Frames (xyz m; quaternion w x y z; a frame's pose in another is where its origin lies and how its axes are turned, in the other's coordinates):
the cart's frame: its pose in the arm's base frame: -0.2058 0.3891 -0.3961 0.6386 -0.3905 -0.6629 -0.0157
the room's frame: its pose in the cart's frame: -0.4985 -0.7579 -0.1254 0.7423 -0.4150 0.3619 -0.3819
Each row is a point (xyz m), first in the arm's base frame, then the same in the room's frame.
Working: the arm's base frame: its pose in the room's frame: 0.0151 0.6142 0.5847 0.5459 0.2960 0.4036 0.6719

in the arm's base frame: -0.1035 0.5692 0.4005
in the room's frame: 0.0930 0.5567 1.2816
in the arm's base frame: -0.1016 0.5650 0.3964
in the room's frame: 0.0912 0.5580 1.2759
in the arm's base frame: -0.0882 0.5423 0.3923
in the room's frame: 0.0959 0.5719 1.2536
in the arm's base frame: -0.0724 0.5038 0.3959
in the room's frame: 0.1144 0.5911 1.2214
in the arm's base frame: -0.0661 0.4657 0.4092
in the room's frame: 0.1429 0.6031 1.1948
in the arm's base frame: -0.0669 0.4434 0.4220
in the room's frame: 0.1649 0.6069 1.1819
